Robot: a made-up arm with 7 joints. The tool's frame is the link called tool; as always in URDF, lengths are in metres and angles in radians.
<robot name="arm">
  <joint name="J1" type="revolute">
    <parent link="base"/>
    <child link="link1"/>
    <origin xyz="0 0 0" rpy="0 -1.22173 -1.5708"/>
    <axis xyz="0 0 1"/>
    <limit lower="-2.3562" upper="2.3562" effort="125" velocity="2"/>
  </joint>
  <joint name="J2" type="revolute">
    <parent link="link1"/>
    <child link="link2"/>
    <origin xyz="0 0 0" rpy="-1.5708 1.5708 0"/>
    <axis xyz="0 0 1"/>
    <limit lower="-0.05" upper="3.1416" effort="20" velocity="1"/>
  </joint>
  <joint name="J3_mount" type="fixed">
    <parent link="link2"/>
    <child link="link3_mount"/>
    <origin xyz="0 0 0" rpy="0 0 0"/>
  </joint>
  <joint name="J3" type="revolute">
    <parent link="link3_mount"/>
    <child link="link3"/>
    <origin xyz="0 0 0" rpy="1.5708 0 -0.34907"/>
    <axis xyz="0 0 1"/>
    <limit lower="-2.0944" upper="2.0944" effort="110" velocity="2.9"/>
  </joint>
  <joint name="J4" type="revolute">
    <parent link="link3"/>
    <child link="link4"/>
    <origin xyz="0 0.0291 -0.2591" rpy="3.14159 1.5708 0"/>
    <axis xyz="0 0 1"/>
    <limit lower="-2.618" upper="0.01" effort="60" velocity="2.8"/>
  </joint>
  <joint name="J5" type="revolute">
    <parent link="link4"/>
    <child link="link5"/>
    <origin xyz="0.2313 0.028 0" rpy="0 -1.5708 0"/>
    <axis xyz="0 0 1"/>
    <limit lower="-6.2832" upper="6.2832" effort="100" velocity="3.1"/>
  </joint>
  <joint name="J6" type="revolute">
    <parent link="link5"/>
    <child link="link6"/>
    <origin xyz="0 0 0" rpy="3.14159 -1.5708 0"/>
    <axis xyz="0 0 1"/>
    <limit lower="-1.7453" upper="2.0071" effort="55" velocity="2.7"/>
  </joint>
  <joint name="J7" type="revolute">
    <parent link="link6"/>
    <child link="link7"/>
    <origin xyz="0 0 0" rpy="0 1.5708 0"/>
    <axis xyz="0 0 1"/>
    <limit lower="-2.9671" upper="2.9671" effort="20" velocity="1.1"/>
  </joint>
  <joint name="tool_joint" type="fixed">
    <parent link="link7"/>
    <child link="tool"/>
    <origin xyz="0 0 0" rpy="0 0 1.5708"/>
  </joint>
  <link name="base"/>
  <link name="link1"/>
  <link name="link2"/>
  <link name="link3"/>
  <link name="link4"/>
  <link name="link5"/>
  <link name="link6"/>
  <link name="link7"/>
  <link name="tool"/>
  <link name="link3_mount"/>
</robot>
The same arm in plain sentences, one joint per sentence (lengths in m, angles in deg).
The arm has seven revolute joints in a row. What follows holds with every joint at zero, and every direction is one of the base frame's. Joint 1 is mounted at the same point as the base frame's origin and rotates about the direction (0, 0.9397, 0.342), from -135.00 to 135.00 deg. Joint 2 is mounted at the same point as joint 1 and rotates about +x, from -2.86 to 180.00 deg. Joint 3 is mounted at the same point as joint 2 and rotates about +z, from -120.00 to 120.00 deg. Joint 4 is mounted 0.0291 m along +x and 0.2591 m along -z from joint 3 and rotates about +y, from -150.00 to 0.57 deg. Joint 5 is mounted 0.0280 m along -x and 0.2313 m along -z from joint 4 and rotates about +z, from -360.00 to 360.00 deg. Joint 6 is mounted at the same point as joint 5 and rotates about +y, from -100.00 to 115.00 deg. Joint 7 is mounted at the same point as joint 6 and rotates about +z, from -170.00 to 170.00 deg. The tool frame, which is the frame that the pose is given for, is mounted at the same point as joint 7; its axes are the base frame's turned by roll 0.00, pitch 0.00 and yaw 0.00 deg (as in URDF: about the fixed x, then y, then z).
